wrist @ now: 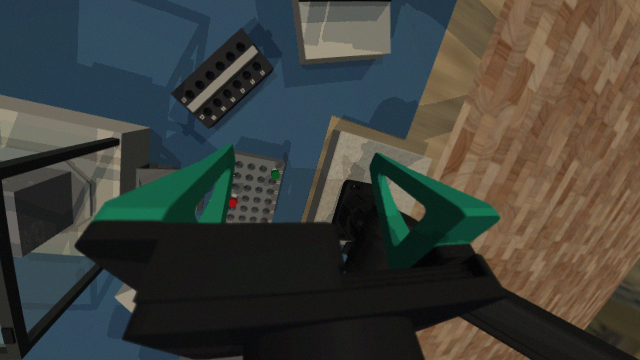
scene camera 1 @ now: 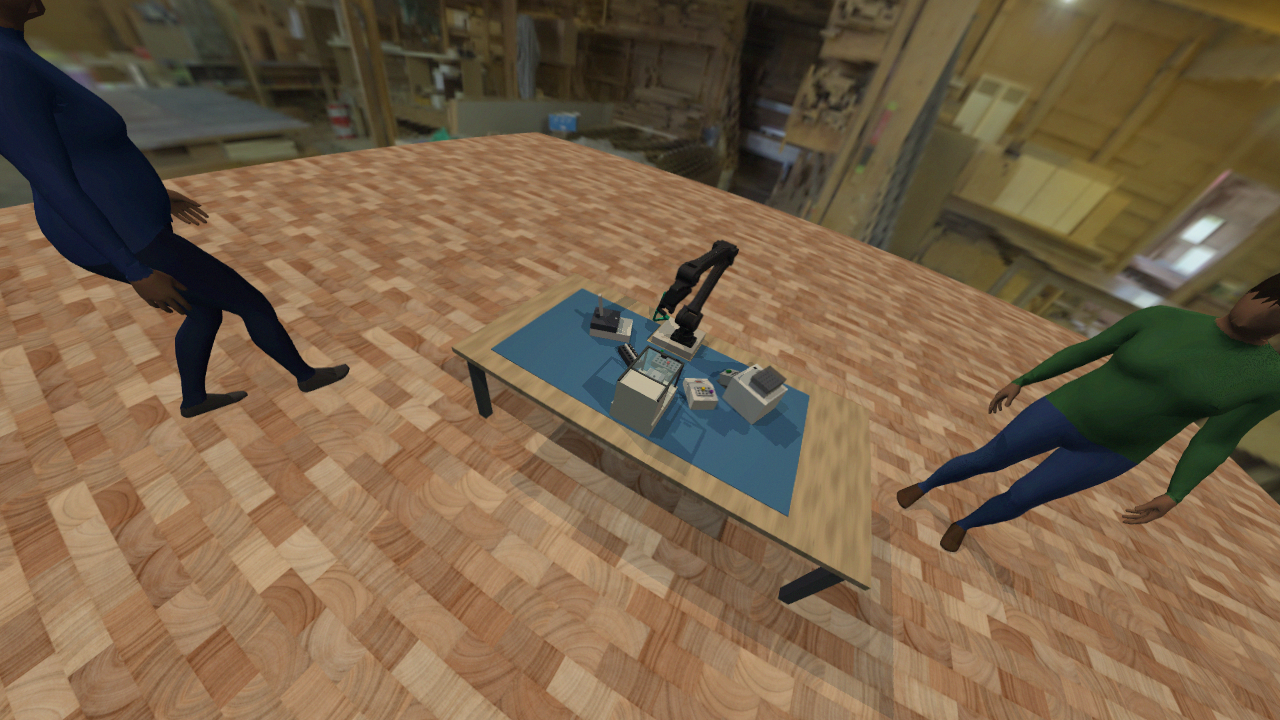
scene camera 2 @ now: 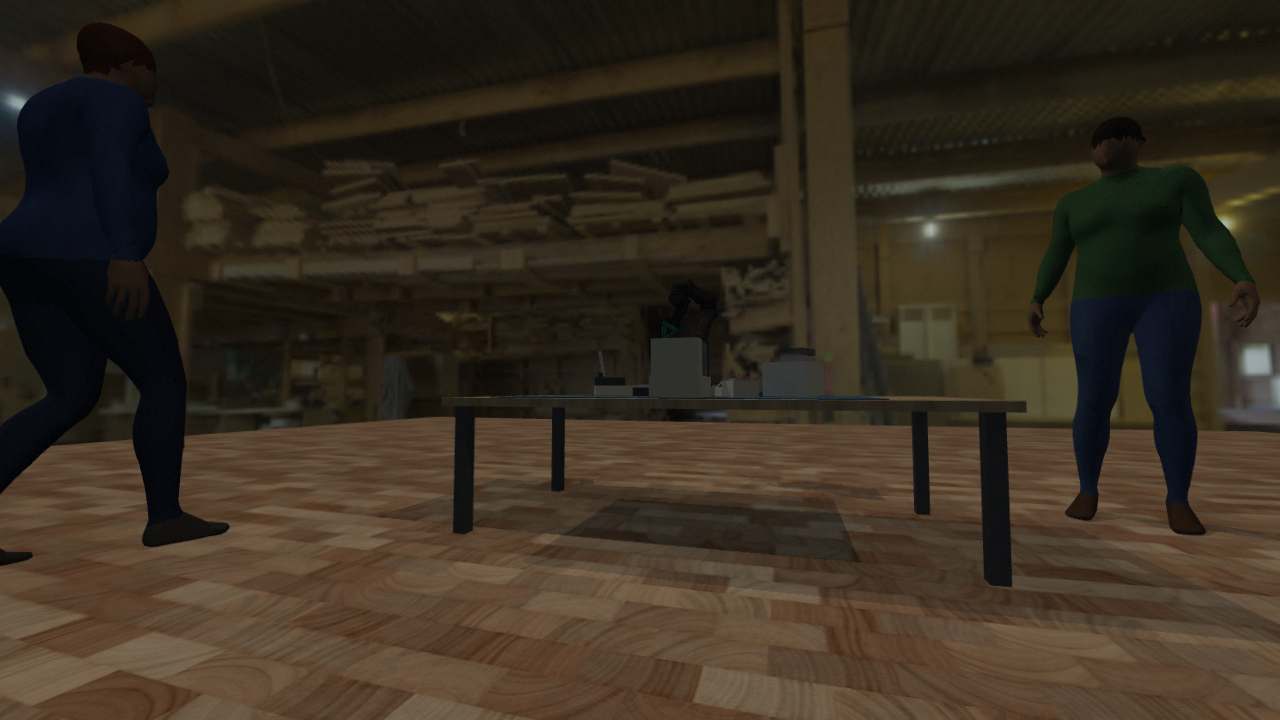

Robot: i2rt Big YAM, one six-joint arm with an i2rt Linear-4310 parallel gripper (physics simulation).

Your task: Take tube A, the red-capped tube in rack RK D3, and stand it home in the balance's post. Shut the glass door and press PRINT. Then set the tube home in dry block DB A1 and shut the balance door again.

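Note:
My gripper is open and empty, high above the mat. In the wrist view, the red-capped tube stands in the grey rack, partly behind the left finger's tip. The balance stands near the table's middle; its black-framed glass shows at the left of the wrist view. I cannot tell how its door stands. The PRINT box is mostly hidden by the left finger. A black two-row block with empty holes lies beyond the rack; its labels are unreadable.
A green-capped tube stands at the rack's corner. The arm's pale base plate is right of the rack. A pale device stands beyond the block. A keypad unit and a grey box stand right of the balance.

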